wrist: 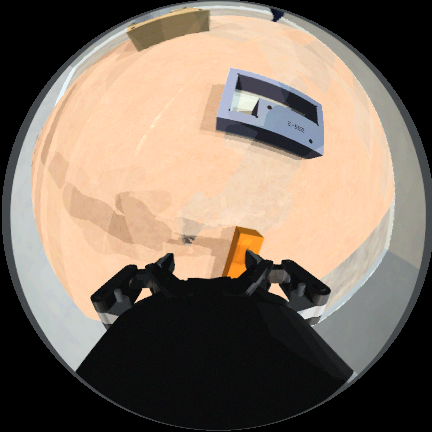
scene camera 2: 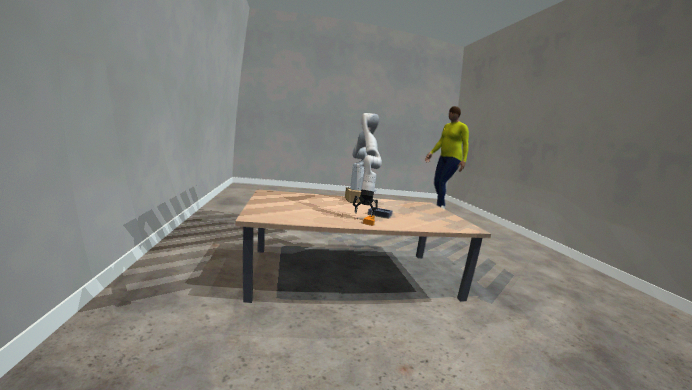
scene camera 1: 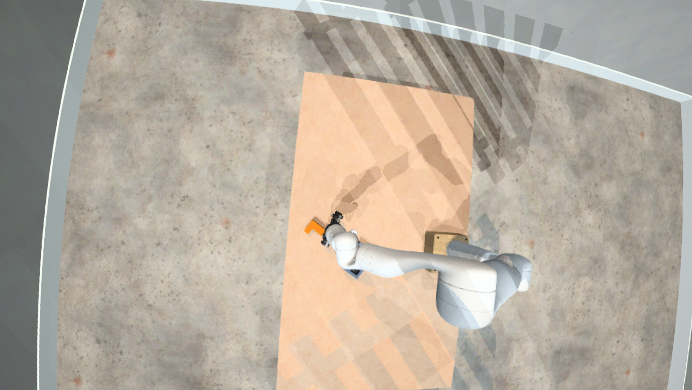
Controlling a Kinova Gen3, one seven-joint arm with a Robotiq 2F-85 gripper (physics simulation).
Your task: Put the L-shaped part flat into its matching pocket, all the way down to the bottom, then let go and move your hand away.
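Where they show: gripper, fingertip midpoint: (wrist: 209, 259) (scene camera 2: 363, 215); arm's base at its link origin: (scene camera 2: 355, 189) (scene camera 1: 455, 250).
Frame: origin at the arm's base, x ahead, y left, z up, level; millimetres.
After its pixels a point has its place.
The orange L-shaped part (scene camera 1: 314, 226) @[x 640, y -54, z -54 mm] (scene camera 2: 369, 220) @[x 670, y -50, z -58 mm] (wrist: 243, 246) @[x 577, y -22, z -54 mm] lies on the table near its long edge, outside the pocket. One end passes beneath my gripper in scene camera 1; much of it is hidden behind the gripper in the wrist view. The blue-grey block (scene camera 1: 354, 273) @[x 443, y 143, z -56 mm] (scene camera 2: 383, 213) @[x 487, y 87, z -58 mm] (wrist: 295, 127) @[x 465, y 87, z -47 mm] has an L-shaped pocket with a pale bottom, with no part in it in the wrist view. My gripper (scene camera 1: 331, 229) @[x 578, y -65, z -53 mm] (scene camera 2: 366, 209) @[x 578, y -65, z -53 mm] (wrist: 209, 259) @[x 578, y -65, z -53 mm] is open and empty, above the table. Its right finger in the wrist view overlaps the part.
A wooden block (scene camera 1: 435, 242) @[x 104, y -31, z 3 mm] (scene camera 2: 351, 194) @[x 110, y -54, z -22 mm] (wrist: 170, 29) stands at the arm's base on the table (scene camera 1: 380, 115) @[x 380, y -603, z -83 mm] (scene camera 2: 300, 212) @[x 498, y -431, z -84 mm] (wrist: 125, 120) @[x 346, y -115, z -84 mm]. The arm covers most of the pocket block in scene camera 1. A person (scene camera 2: 454, 142) in a yellow top stands beyond the table.
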